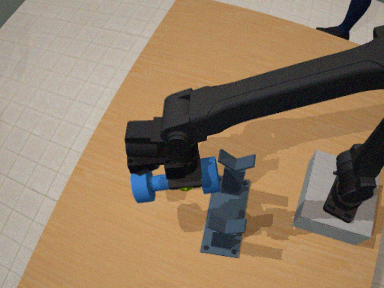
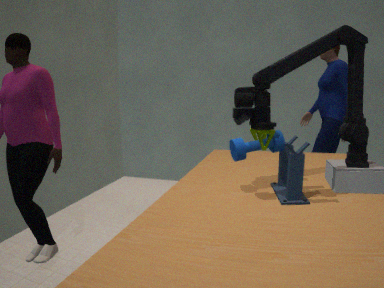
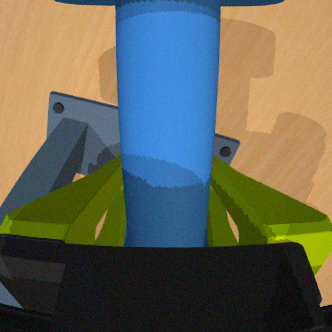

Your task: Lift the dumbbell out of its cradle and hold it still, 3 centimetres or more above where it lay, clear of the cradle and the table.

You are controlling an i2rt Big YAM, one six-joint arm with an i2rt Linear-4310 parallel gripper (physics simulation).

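Pixels of known places: gripper, between the fingertips: (image 1: 185,182) (image 2: 262,149) (image 3: 166,163); arm's base, origin of its link: (image 1: 343,198) (image 2: 356,164).
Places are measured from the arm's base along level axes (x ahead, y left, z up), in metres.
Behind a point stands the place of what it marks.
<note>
The blue dumbbell (image 1: 143,187) @[x 0.420, y 0.261, z 0.114 m] (image 2: 239,149) @[x 0.418, y 0.283, z 0.086 m] (image 3: 167,90) @[x 0.399, y 0.220, z 0.104 m] is up in the air, well above the table, roughly level. My gripper (image 1: 185,188) @[x 0.360, y 0.192, z 0.073 m] (image 2: 262,146) @[x 0.360, y 0.192, z 0.073 m] (image 3: 166,163) @[x 0.360, y 0.192, z 0.073 m] points down and is shut on the dumbbell's handle, with a green finger on each side. The slate-blue cradle (image 1: 230,200) @[x 0.267, y 0.125, z -0.084 m] (image 2: 295,175) @[x 0.228, y 0.251, z 0.005 m] (image 3: 95,117) @[x 0.270, y 0.227, z -0.084 m] stands upright on the table, its V-shaped rests holding nothing. The dumbbell is beside the cradle; its near head is close to the top of one upright. Whether there is a small gap between them is hard to tell.
The wooden table (image 1: 110,235) @[x 0.488, y 0.378, z -0.092 m] (image 2: 200,235) @[x 0.426, y 0.573, z -0.092 m] has its edge beyond the dumbbell's far head. The arm's grey base block (image 1: 320,170) @[x 0.090, y -0.041, z -0.005 m] (image 2: 352,181) @[x 0.019, y 0.090, z -0.046 m] stands on the other side of the cradle. Two people (image 2: 32,110) (image 2: 332,90) are in the room behind.
</note>
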